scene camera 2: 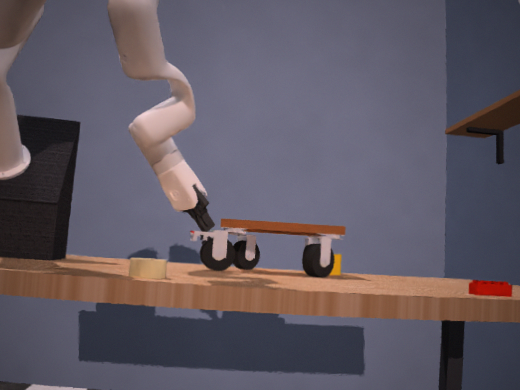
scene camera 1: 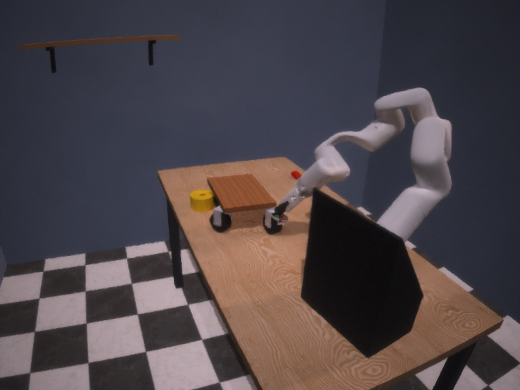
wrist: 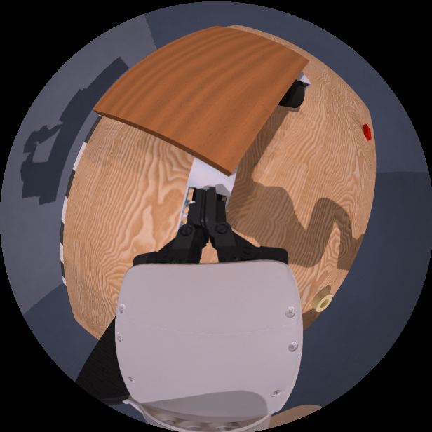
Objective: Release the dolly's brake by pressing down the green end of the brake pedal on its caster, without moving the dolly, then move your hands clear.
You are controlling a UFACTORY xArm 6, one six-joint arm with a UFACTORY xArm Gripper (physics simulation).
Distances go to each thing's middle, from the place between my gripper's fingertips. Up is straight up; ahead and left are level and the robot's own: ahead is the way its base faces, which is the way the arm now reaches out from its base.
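With the caster (wrist: 201, 175) as the reference, my gripper is 2 cm short of it, 1 cm to the right of it and 5 cm above it. The dolly (scene camera 2: 318, 259) is 8 cm to the left of my hand, 4 cm below it and 15 cm ahead of it. As for the beige ring (scene camera 2: 146, 268), I see it 10 cm behind my hand and 8 cm below it, and it is 37 cm to the right of my hand.
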